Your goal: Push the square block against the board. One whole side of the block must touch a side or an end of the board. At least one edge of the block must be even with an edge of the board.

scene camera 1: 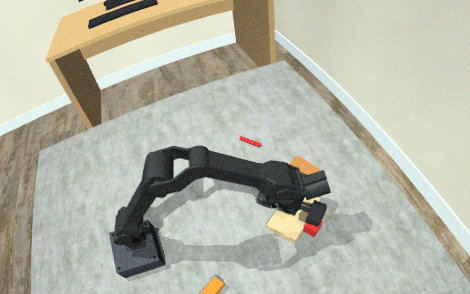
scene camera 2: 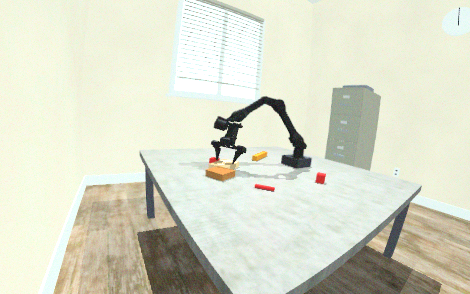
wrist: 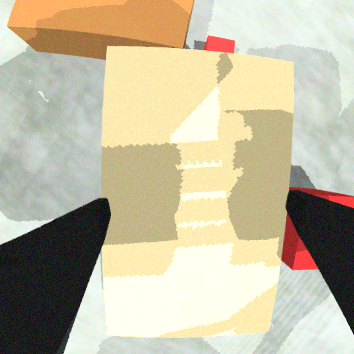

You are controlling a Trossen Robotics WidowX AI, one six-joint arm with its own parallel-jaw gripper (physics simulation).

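Places are measured from the arm's base along level axes (x back, y down, z right), in centimetres.
Pixels of known places: gripper, fingertip midpoint: (scene camera 1: 295, 210) (scene camera 2: 224, 162) (wrist: 198, 202); arm's base at its link origin: (scene camera 1: 134, 239) (scene camera 2: 298, 157).
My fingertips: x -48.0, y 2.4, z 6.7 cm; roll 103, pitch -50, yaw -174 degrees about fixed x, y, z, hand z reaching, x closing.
For each thing: its top centre in the pictures, then the offset to it from my fingertips.
- flat orange block at its top centre: (scene camera 1: 300, 172) (scene camera 2: 220, 169) dx -7.8, dy +0.3, dz -11.8 cm
- pale cream board at its top centre: (wrist: 198, 206) (scene camera 1: 294, 211) (scene camera 2: 224, 162) dx +0.2, dy +0.3, dz +0.2 cm
- red block at its top centre: (wrist: 331, 233) (scene camera 1: 313, 223) (scene camera 2: 214, 158) dx -2.9, dy -0.7, dz +6.6 cm
- small red piece at its top centre: (wrist: 219, 49) dx -7.6, dy +1.7, dz -4.0 cm
- red rod at its top centre: (scene camera 1: 250, 140) (scene camera 2: 264, 186) dx +2.1, dy +1.9, dz -32.4 cm
- red cube at its top centre: (scene camera 2: 321, 174) dx +34.8, dy -0.7, dz -35.3 cm
- yellow bar at its top centre: (scene camera 2: 260, 153) dx +36.6, dy +0.2, dz +18.0 cm
The square block is taken to be the flat orange block (scene camera 1: 304, 164) (scene camera 2: 220, 173) (wrist: 105, 20). It lies at one short end of the pale cream board (scene camera 1: 284, 226) (scene camera 2: 223, 164) (wrist: 150, 100). In the wrist view the board overlaps the block's near edge, and the two edges run at a slight angle. The board's right part extends past the block. Whether they touch cannot be told. My gripper (scene camera 1: 294, 216) (scene camera 2: 226, 161) (wrist: 198, 202) is open, with its fingertips at the board's two long sides. Their exact height and any contact are unclear.
A red block (scene camera 1: 313, 229) (scene camera 2: 212, 160) (wrist: 300, 250) lies by the board's right side, partly behind a finger. A small red piece (wrist: 220, 44) shows past the far end. A red rod (scene camera 1: 250, 141) (scene camera 2: 264, 187), red cube (scene camera 2: 320, 178) and yellow bar (scene camera 1: 212, 285) (scene camera 2: 259, 156) lie farther off.
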